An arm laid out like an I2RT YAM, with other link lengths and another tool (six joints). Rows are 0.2 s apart.
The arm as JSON. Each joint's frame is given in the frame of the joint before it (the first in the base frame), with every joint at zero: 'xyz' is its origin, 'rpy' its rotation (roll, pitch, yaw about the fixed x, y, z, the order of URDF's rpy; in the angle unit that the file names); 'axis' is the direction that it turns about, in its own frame. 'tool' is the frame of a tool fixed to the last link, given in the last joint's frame.
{
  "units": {
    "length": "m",
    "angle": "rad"
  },
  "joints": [
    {
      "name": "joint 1",
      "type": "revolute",
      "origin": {
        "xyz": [
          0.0,
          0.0,
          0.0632
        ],
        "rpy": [
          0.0,
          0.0,
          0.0
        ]
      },
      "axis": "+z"
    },
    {
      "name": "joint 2",
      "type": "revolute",
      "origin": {
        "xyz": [
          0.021,
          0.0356,
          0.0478
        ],
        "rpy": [
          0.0,
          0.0,
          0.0
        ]
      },
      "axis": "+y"
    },
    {
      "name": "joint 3",
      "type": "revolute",
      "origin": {
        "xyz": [
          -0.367,
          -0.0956,
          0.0
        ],
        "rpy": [
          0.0,
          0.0,
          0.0
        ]
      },
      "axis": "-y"
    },
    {
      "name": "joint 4",
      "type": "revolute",
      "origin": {
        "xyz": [
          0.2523,
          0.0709,
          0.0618
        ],
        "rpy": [
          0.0,
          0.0,
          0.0
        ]
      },
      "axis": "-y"
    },
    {
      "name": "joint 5",
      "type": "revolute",
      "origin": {
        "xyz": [
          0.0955,
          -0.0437,
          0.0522
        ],
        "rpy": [
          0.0,
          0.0,
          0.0
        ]
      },
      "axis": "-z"
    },
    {
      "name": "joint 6",
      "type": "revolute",
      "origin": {
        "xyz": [
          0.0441,
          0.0,
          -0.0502
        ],
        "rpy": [
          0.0,
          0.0,
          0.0
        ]
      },
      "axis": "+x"
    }
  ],
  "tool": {
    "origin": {
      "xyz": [
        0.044,
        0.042,
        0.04
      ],
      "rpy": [
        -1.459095,
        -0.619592,
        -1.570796
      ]
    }
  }
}
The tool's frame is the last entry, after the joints.
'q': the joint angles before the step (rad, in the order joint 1, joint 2, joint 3, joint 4, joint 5, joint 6). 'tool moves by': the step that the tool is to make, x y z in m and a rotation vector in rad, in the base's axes. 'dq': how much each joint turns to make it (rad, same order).
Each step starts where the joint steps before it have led.
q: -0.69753, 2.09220, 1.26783, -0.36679, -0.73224, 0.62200
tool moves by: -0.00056, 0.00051, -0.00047, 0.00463, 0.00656, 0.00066
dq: 0.00001, 0.00000, 0.00228, -0.01104, 0.00038, -0.00114
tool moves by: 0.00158, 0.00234, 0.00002, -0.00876, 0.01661, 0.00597
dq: 0.00648, -0.00038, 0.00915, -0.02175, 0.01640, -0.00762
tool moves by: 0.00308, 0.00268, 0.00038, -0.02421, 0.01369, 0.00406
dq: 0.01029, -0.00190, 0.00462, -0.00499, 0.02785, -0.00498
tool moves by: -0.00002, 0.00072, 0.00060, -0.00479, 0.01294, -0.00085
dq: 0.00230, -0.00229, 0.00571, -0.01601, 0.01221, -0.00152
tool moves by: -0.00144, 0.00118, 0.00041, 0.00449, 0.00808, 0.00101
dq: 0.00000, -0.00344, 0.00072, -0.01446, 0.00114, -0.00190
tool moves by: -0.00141, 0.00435, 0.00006, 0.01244, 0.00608, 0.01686
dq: 0.00228, -0.00267, 0.00116, -0.02595, -0.01030, -0.01527
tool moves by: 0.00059, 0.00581, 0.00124, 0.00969, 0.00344, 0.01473
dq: 0.00803, -0.00496, -0.00036, -0.01719, -0.00724, -0.00608
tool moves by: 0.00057, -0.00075, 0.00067, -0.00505, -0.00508, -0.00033
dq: -0.00040, 0.00001, 0.00001, 0.00686, 0.00076, -0.00041
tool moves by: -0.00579, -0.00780, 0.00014, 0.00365, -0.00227, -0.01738
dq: -0.01906, -0.00001, -0.00039, -0.00038, -0.00458, -0.00037
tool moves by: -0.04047, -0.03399, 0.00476, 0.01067, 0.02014, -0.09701
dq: -0.10109, -0.02671, -0.01377, -0.03964, 0.00420, -0.00724
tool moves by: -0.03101, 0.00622, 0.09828, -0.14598, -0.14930, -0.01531
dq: -0.04045, -0.20866, -0.00798, -0.00919, -0.01603, -0.02672
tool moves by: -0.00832, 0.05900, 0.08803, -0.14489, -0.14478, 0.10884
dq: 0.06983, -0.19951, 0.00038, -0.02325, -0.02249, -0.04271
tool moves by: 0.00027, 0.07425, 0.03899, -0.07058, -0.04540, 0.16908
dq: 0.12967, -0.12246, 0.00115, -0.08549, -0.00498, -0.06259
